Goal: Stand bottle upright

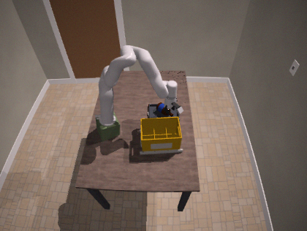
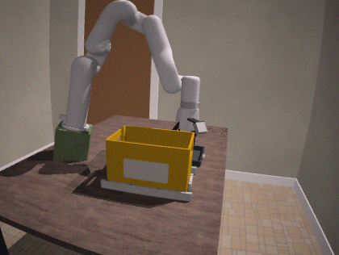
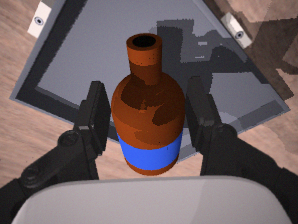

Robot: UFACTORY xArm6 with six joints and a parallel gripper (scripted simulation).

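Now: the bottle 4 cm to the left of my hand, 4 cm below it and 3 cm behind it. The rest, counted from my hand: yellow crate 23 cm to the right, 11 cm behind; tray 7 cm below, 4 cm to the left, 4 cm behind.
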